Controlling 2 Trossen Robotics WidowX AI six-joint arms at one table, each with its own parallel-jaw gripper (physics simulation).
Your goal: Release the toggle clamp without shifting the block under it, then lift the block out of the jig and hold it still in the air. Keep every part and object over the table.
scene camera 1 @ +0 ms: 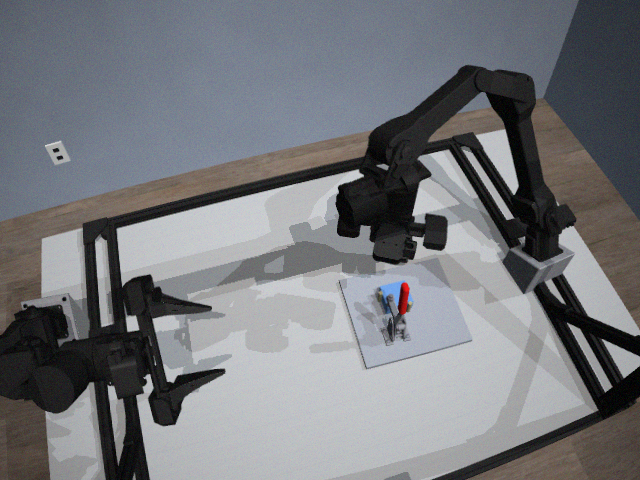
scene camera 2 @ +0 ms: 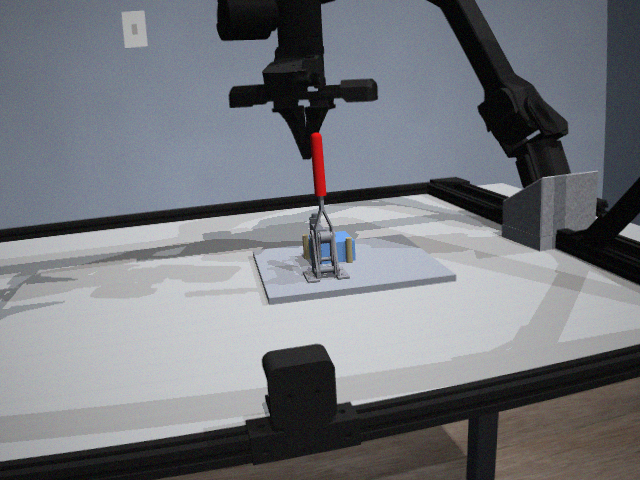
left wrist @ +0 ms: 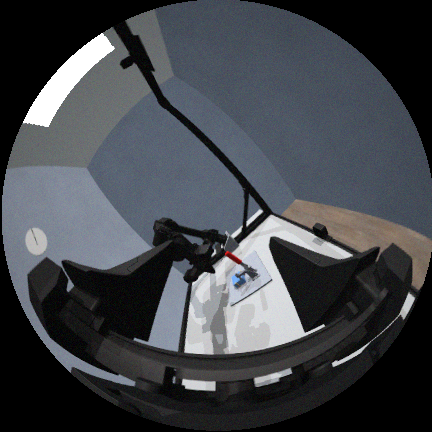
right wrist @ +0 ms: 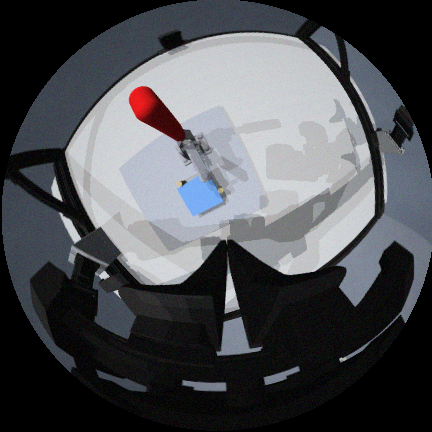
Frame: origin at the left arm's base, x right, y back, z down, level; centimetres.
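Where they show: left gripper, between the fingertips: (scene camera 1: 218,340) (left wrist: 222,243); right gripper, between the fingertips: (scene camera 2: 307,159) (left wrist: 214,272) (right wrist: 226,244); left arm's base, origin of its link: (scene camera 1: 49,323); right arm's base, origin of its link: (scene camera 1: 542,250) (scene camera 2: 549,185) (left wrist: 224,239) (right wrist: 85,262).
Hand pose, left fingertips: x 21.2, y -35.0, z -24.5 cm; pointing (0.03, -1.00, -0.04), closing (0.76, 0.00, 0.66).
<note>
Things, the pixels of their top centre, and the offset from my left fingertips. Level surfaces: height alone.
- blue block, centre of its top: (scene camera 2: 329,237) (right wrist: 199,194) (scene camera 1: 396,293) (left wrist: 236,277) dx -17.6, dy -32.2, dz +31.1 cm
- grey jig plate, centre of its top: (scene camera 2: 345,261) (right wrist: 187,182) (scene camera 1: 405,309) (left wrist: 243,275) dx -15.1, dy -33.5, dz +33.8 cm
- white table, height of its surface: dz +34.7 cm
The blue block (scene camera 1: 388,289) (scene camera 2: 343,245) (left wrist: 237,281) (right wrist: 200,196) sits on the grey jig plate (scene camera 1: 439,330) (scene camera 2: 408,268) (right wrist: 150,175) beside yellowish pins (scene camera 2: 349,250) (right wrist: 220,190). The metal toggle clamp (scene camera 1: 399,329) (scene camera 2: 324,253) (right wrist: 196,150) stands on the plate, its arm reaching over the block's edge; contact is unclear. Its red handle (scene camera 1: 404,298) (scene camera 2: 318,165) (left wrist: 233,257) (right wrist: 152,110) points up. My right gripper (scene camera 2: 308,155) (right wrist: 226,244) is shut and empty, above the plate, its tips near handle-top height. My left gripper (scene camera 1: 217,339) is open and empty, far left of the plate.
A black frame (scene camera 1: 237,191) (scene camera 2: 392,193) runs around the white table (scene camera 1: 289,403) (scene camera 2: 155,356). A black box-shaped mount (scene camera 2: 299,382) rises from the near rail. The right arm's grey base block (scene camera 1: 537,268) (scene camera 2: 550,211) stands at the right.
</note>
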